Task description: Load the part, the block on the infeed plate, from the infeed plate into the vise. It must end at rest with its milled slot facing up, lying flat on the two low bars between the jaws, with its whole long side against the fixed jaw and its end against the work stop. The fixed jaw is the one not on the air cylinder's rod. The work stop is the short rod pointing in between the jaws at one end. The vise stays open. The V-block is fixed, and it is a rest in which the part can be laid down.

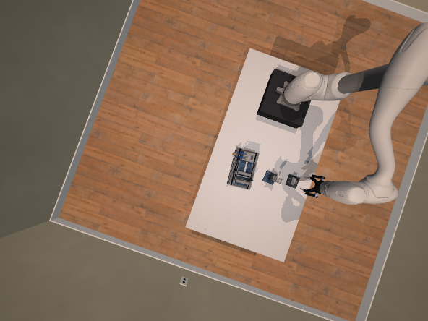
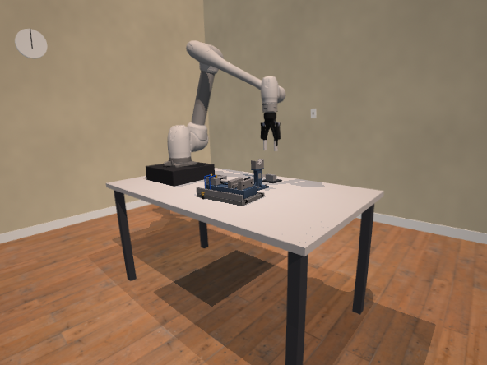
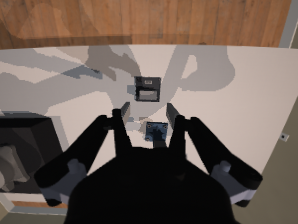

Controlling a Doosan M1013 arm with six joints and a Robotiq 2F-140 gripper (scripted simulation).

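Now: the part 200 mm below my hand and 10 mm to the left of it. From my hand the other things lie so: vise base (390 mm to the right, 180 mm below, 50 mm ahead).
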